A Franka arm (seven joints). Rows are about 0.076 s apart.
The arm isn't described. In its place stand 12 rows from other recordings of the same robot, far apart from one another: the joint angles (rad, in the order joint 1, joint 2, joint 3, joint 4, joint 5, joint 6, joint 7), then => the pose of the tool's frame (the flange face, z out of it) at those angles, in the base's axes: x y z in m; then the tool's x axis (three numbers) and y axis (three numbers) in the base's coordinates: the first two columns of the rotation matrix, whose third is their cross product.
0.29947 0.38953 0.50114 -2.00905 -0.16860 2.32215 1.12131 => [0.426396 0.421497 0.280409 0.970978 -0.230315 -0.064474 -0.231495 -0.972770 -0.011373]
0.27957 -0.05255 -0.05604 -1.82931 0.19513 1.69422 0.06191 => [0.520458 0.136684 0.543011 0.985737 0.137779 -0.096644 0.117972 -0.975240 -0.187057]
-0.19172 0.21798 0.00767 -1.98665 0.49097 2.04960 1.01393 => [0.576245 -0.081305 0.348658 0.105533 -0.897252 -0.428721 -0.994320 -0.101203 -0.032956]
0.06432 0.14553 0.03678 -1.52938 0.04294 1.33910 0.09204 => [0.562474 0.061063 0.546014 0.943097 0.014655 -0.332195 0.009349 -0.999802 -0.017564]
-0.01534 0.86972 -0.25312 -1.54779 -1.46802 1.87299 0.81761 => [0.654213 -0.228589 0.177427 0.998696 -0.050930 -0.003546 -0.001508 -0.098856 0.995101]
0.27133 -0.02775 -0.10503 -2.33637 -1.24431 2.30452 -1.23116 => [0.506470 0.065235 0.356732 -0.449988 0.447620 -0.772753 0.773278 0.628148 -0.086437]
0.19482 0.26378 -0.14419 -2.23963 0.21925 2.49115 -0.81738 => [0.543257 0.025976 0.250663 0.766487 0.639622 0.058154 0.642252 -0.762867 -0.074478]
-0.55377 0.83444 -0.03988 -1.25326 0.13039 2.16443 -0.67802 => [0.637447 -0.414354 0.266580 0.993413 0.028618 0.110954 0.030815 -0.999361 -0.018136]
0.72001 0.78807 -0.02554 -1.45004 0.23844 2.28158 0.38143 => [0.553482 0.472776 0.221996 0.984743 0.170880 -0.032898 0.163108 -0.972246 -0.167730]
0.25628 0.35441 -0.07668 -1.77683 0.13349 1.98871 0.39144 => [0.616094 0.123718 0.348918 0.950668 -0.262781 -0.164850 -0.270437 -0.962402 -0.025443]
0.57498 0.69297 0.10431 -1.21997 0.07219 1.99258 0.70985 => [0.594364 0.458961 0.375000 0.996263 -0.081883 -0.027487 -0.085146 -0.984501 -0.153322]
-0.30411 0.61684 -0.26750 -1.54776 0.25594 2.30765 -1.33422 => [0.622535 -0.357002 0.315352 0.777782 0.620718 0.098815 0.605643 -0.782178 0.146269]
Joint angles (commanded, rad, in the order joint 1, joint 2, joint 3, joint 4, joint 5, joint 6, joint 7), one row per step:
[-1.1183 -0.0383 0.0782 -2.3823 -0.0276 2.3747 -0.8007]
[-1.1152 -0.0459 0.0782 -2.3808 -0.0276 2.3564 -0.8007]
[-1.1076 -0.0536 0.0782 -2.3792 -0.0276 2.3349 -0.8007]
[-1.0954 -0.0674 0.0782 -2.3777 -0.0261 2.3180 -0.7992]
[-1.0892 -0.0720 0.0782 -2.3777 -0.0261 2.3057 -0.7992]
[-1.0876 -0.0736 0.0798 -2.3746 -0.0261 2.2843 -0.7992]
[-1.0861 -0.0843 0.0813 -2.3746 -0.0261 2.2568 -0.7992]
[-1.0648 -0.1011 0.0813 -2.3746 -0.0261 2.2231 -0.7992]
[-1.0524 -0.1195 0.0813 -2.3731 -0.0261 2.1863 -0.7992]
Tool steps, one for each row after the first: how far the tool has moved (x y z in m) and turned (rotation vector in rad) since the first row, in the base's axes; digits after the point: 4 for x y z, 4 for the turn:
[0.0005 0.0020 0.0027 0.0075 0.0055 0.0027]
[0.0027 0.0055 0.0052 0.0174 0.0126 0.0098]
[0.0070 0.0099 0.0111 0.0186 0.0138 0.0190]
[0.0088 0.0126 0.0123 0.0248 0.0183 0.0249]
[0.0093 0.0146 0.0125 0.0387 0.0276 0.0276]
[0.0087 0.0180 0.0153 0.0523 0.0377 0.0299]
[0.0150 0.0270 0.0206 0.0652 0.0489 0.0502]
[0.0175 0.0337 0.0270 0.0781 0.0601 0.0615]

